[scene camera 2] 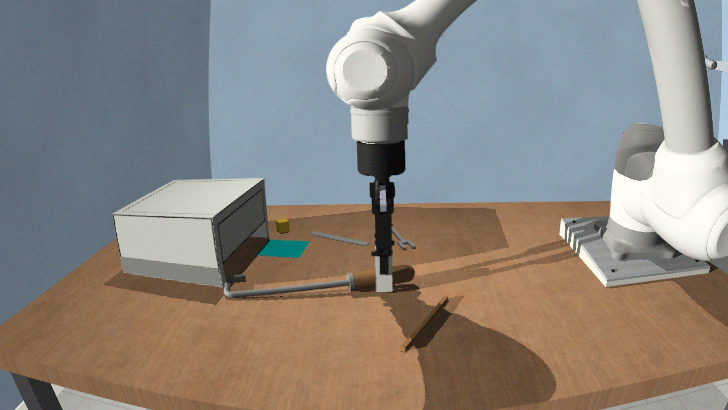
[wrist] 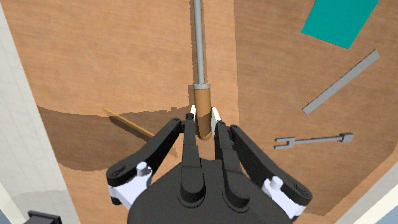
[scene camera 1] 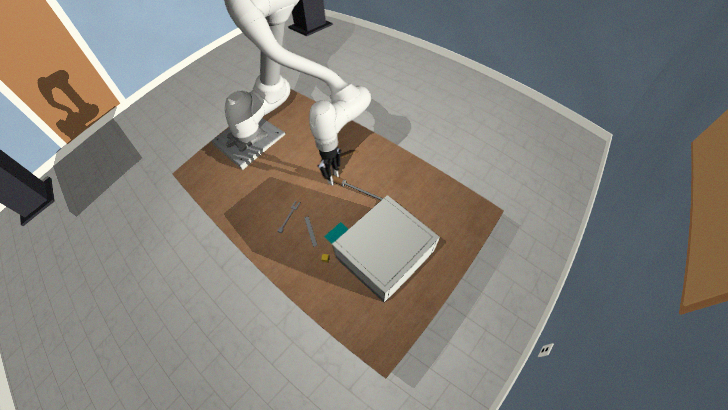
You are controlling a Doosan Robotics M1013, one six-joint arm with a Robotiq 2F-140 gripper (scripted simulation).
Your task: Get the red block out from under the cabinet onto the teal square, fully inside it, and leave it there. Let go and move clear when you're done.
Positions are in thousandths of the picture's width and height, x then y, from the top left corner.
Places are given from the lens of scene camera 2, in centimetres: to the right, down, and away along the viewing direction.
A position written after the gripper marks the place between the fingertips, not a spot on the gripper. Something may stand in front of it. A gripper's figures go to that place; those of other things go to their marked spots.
gripper (scene camera 2: 527, 696): 3, 14, 84
grey hook tool (scene camera 2: 497, 684): 0, 12, 81
